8 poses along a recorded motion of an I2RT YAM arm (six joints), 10 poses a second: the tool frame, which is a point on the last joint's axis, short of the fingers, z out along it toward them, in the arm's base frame.
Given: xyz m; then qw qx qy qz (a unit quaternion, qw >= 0).
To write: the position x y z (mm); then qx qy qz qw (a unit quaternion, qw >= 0). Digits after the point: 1 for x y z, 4 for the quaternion.
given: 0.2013, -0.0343, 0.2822, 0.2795, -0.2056, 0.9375, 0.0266
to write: 201.3, -34.3, 282.2, -0.2056, 0.9375, 0.0266, 0.2795
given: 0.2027, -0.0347, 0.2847, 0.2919, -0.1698, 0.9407, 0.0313
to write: 202.7, -34.7, 284.7, -0.1698, 0.9407, 0.0313, 0.2919
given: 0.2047, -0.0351, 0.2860, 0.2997, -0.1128, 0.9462, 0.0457
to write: 204.7, -35.1, 286.0, -0.1128, 0.9462, 0.0457, 0.2997
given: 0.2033, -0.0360, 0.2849, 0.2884, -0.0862, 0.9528, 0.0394
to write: 203.3, -36.0, 284.9, -0.0862, 0.9528, 0.0394, 0.2884
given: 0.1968, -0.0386, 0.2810, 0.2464, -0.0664, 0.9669, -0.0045
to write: 196.8, -38.6, 281.0, -0.0664, 0.9669, -0.0045, 0.2464
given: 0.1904, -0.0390, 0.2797, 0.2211, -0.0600, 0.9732, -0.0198
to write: 190.4, -39.0, 279.7, -0.0600, 0.9732, -0.0198, 0.2211
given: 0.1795, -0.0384, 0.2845, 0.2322, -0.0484, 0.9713, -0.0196
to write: 179.5, -38.4, 284.5, -0.0484, 0.9713, -0.0196, 0.2322
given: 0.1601, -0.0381, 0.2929, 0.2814, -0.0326, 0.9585, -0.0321
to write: 160.1, -38.1, 292.9, -0.0326, 0.9585, -0.0321, 0.2814
